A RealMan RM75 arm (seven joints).
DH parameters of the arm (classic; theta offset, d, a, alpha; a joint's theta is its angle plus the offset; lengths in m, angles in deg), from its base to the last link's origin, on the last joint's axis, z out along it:
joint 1: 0 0.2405 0 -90
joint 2: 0 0 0 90
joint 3: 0 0.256 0 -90
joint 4: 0 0 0 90
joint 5: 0 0.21 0 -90
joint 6: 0 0 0 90
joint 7: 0 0.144 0 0
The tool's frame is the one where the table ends.
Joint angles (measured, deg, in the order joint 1, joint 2, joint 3, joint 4, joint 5, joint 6, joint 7), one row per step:
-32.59 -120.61 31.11 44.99 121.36 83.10 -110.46
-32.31 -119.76 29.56 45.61 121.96 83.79 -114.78
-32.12 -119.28 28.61 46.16 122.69 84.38 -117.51
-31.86 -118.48 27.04 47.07 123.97 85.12 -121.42
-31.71 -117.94 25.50 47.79 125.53 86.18 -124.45
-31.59 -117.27 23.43 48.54 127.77 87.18 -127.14
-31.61 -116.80 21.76 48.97 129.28 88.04 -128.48
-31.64 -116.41 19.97 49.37 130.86 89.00 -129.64
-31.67 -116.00 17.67 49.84 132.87 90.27 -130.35
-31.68 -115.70 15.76 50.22 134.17 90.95 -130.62
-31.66 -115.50 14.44 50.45 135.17 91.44 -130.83
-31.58 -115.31 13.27 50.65 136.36 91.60 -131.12
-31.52 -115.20 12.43 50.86 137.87 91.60 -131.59
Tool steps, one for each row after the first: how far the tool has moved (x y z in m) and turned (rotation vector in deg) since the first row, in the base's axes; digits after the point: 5 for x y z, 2 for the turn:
-0.00607 -0.00017 0.01104 -0.02 -1.70 4.03
-0.00997 -0.00104 0.01755 -0.27 -2.53 6.50
-0.01655 -0.00213 0.02849 -0.31 -3.47 10.19
-0.02183 -0.00457 0.03607 -0.79 -4.18 13.11
-0.02937 -0.00757 0.04516 -0.96 -4.35 16.24
-0.03401 -0.00973 0.05156 -0.95 -4.49 17.98
-0.03851 -0.01245 0.05724 -1.01 -4.70 19.64
-0.04399 -0.01649 0.06351 -1.03 -4.71 21.20
-0.04839 -0.01914 0.06899 -0.53 -4.79 22.30
-0.05172 -0.02142 0.07239 -0.28 -4.83 23.16
-0.05606 -0.02380 0.07533 -0.01 -4.62 24.33
-0.06050 -0.02621 0.07684 -0.07 -4.07 25.71

